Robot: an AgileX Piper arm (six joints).
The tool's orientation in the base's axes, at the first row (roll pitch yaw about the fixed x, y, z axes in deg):
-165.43, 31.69, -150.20
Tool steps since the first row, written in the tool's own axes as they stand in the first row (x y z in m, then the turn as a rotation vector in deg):
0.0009, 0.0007, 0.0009, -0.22, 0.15, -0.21
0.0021, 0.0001, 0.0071, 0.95, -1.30, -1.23
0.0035, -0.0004, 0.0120, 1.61, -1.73, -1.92
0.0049, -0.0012, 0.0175, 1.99, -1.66, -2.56
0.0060, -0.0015, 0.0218, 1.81, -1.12, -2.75
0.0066, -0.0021, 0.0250, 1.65, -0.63, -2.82
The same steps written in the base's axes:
-0.0004, 0.0003, -0.0014, -0.01, 0.22, 0.26
0.0024, -0.0006, -0.0070, -0.92, -1.62, 0.79
0.0044, -0.0014, -0.0116, -1.64, -2.31, 1.11
0.0067, -0.0026, -0.0167, -2.31, -2.43, 1.42
0.0085, -0.0031, -0.0208, -2.48, -1.87, 1.55
0.0101, -0.0038, -0.0236, -2.58, -1.37, 1.59

